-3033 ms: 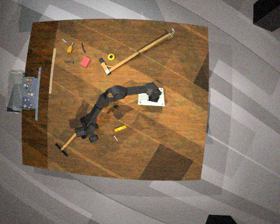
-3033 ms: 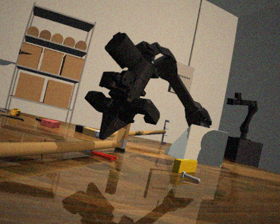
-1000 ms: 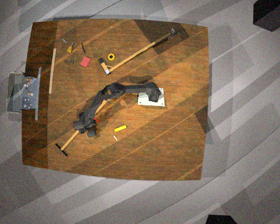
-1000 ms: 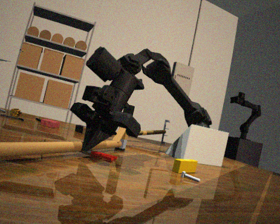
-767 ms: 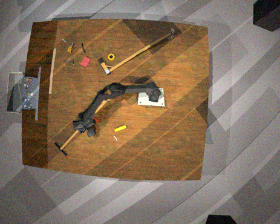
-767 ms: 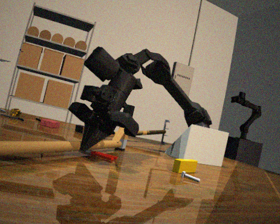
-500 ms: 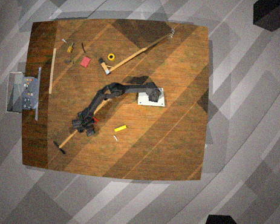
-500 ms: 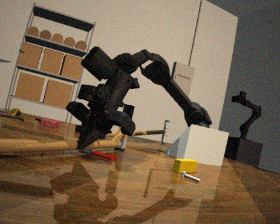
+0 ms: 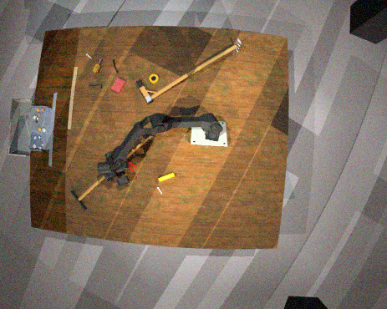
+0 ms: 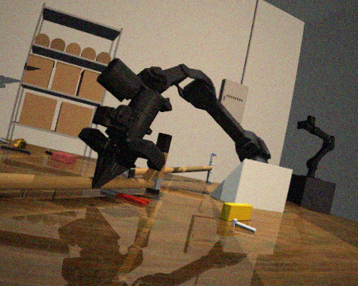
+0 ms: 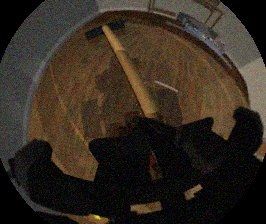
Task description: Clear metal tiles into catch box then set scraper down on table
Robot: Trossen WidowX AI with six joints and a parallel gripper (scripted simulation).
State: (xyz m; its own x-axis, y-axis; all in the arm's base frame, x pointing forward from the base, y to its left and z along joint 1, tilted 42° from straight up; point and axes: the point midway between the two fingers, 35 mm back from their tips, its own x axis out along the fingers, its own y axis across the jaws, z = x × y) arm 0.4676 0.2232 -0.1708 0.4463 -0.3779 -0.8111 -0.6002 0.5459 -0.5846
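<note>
My gripper tip is 50 mm below the long scraper and 20 mm short of it. The rest, counted from my gripper tip: red block (470 mm to the right, 100 mm ahead); yellow block (280 mm behind, 30 mm to the right, 10 mm above); red-handled tool (50 mm to the right, 50 mm behind, 10 mm below).
</note>
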